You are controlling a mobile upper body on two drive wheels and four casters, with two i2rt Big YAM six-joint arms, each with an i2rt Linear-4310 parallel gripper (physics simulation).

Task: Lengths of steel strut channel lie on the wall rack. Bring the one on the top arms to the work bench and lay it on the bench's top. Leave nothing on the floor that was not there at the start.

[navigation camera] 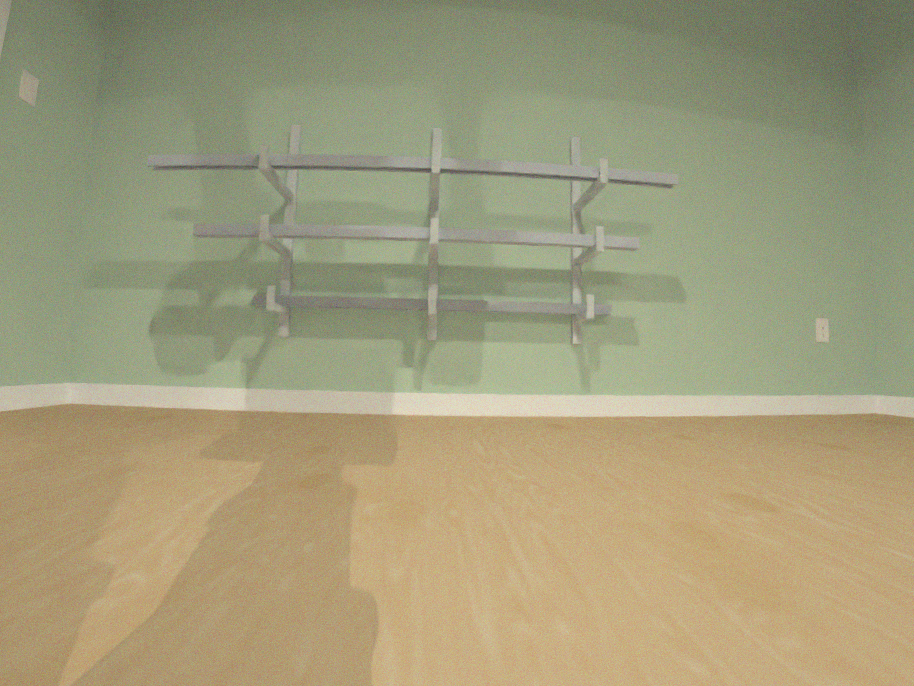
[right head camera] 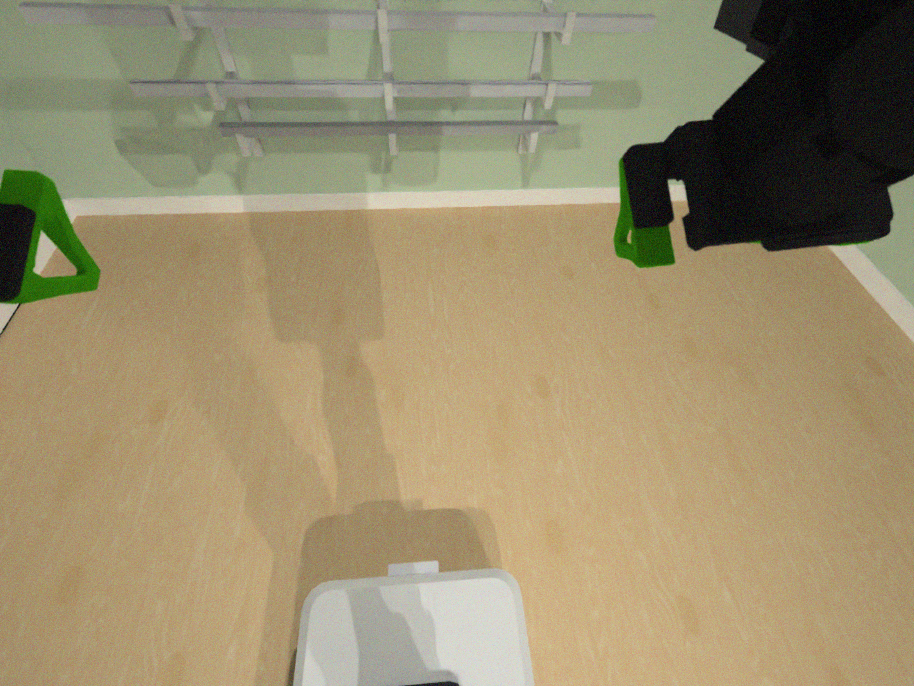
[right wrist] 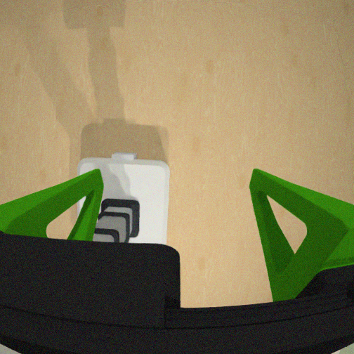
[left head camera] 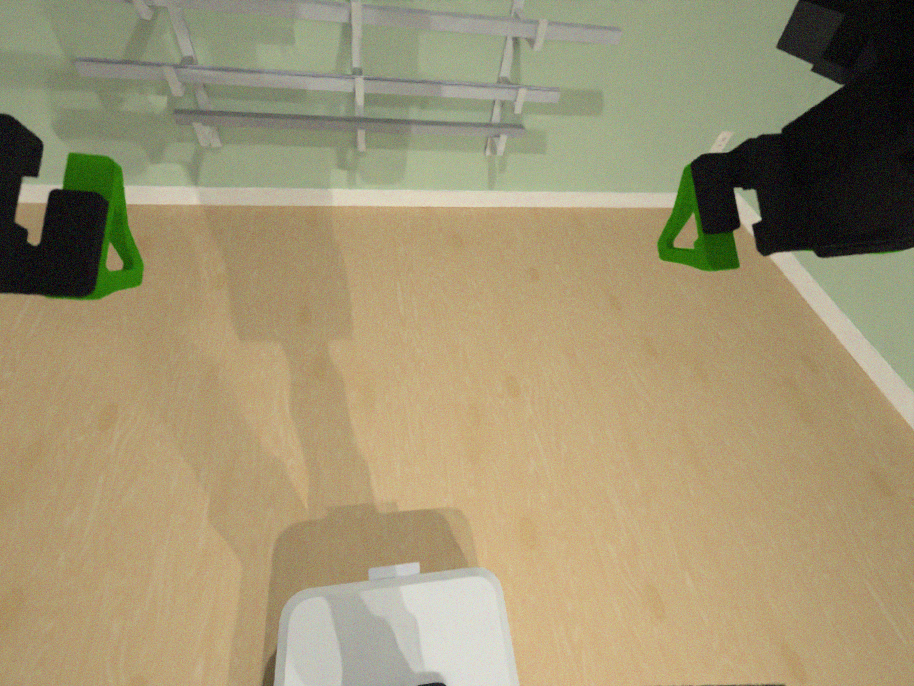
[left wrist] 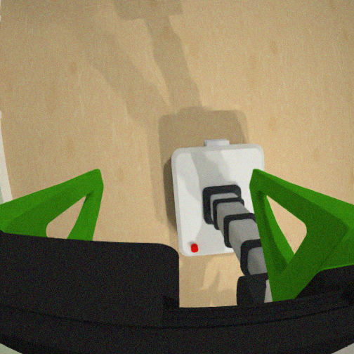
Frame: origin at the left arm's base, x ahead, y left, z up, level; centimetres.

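Seen in the pictures: left gripper, fingertip midpoint: (right head camera: 17, 276) (left head camera: 48, 270); right gripper, fingertip midpoint: (right head camera: 681, 240) (left head camera: 717, 245).
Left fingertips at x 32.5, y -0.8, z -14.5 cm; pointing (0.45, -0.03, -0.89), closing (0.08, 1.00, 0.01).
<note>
Offsets run from my left fingertips to a thing's top centre. "pt": to the spot under its first point.
The top strut (left head camera: 442, 20) (right head camera: 295, 18) (navigation camera: 354, 161), long and light grey, lies level across the top arms of the wall rack (left head camera: 356, 47) (right head camera: 386, 55) (navigation camera: 433, 262), both ends overhanging the outer arms. My left gripper (left wrist: 176, 177) and my right gripper (right wrist: 176, 177) are open, with bare floor and part of my base behind their fingers. Both are well apart from the rack. In the head views, my left gripper's green finger (left head camera: 126, 239) (right head camera: 62, 221) is at the left and my right gripper's green finger (left head camera: 719, 252) (right head camera: 653, 249) at the right. The work bench does not show.
A middle strut @(pt dz -56.6, dx +154.8, dy +10.1 cm) (left head camera: 280, 78) (right head camera: 310, 89) (navigation camera: 354, 231) and a shorter lower strut @(pt dz -80.3, dx +171.5, dy +15.7 cm) (left head camera: 280, 120) (right head camera: 317, 128) (navigation camera: 354, 302) lie on the arms below. My white base (left head camera: 457, 620) (right head camera: 472, 620) (left wrist: 187, 200) (right wrist: 155, 200) stands on the wooden floor. An outlet (navigation camera: 822, 330) is on the wall at the right.
</note>
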